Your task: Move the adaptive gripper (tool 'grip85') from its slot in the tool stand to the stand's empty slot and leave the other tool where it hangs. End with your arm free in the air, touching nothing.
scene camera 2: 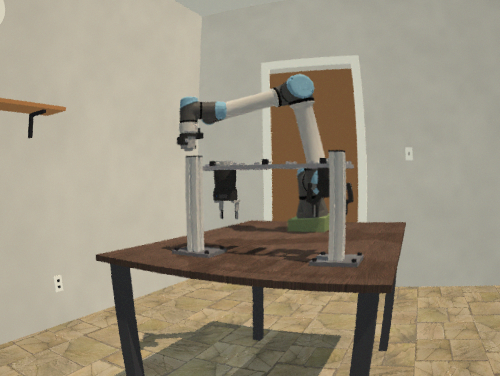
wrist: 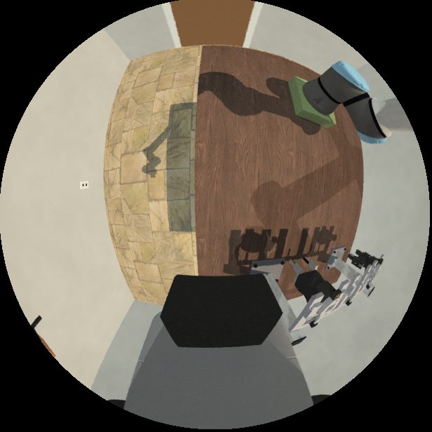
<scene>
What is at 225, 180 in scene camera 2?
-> A parallel gripper.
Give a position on a tool stand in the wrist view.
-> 271, 268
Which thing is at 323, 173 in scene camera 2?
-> An adaptive gripper.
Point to a parallel gripper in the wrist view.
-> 309, 283
</scene>
